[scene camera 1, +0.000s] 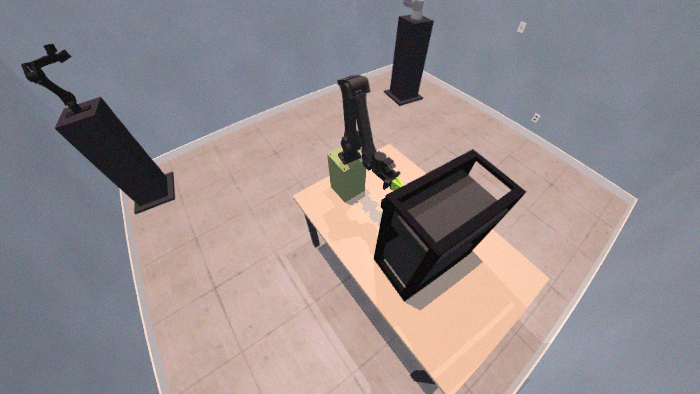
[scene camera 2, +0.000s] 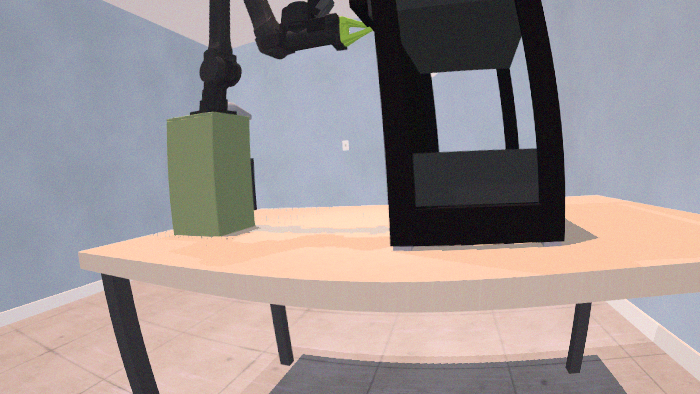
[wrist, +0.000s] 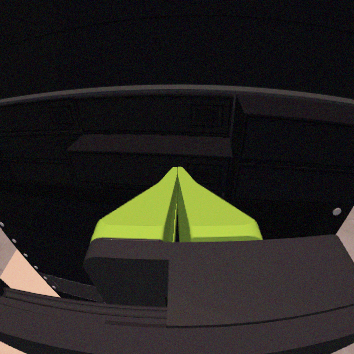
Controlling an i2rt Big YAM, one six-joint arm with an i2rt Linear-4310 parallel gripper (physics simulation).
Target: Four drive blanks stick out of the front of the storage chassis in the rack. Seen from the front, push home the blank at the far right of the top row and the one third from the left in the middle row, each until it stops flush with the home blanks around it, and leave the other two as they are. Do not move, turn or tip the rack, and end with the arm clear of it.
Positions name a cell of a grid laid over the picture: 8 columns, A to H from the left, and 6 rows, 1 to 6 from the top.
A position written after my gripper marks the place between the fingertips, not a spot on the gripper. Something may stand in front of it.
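Note:
In scene camera 2 I can see my gripper (scene camera 2: E1) along with a black rack (scene camera 2: F3). Scene camera 1 gives me the rack (scene camera 1: E4) too. And the wrist view has both, the rack (wrist: C2) and my gripper (wrist: D3).

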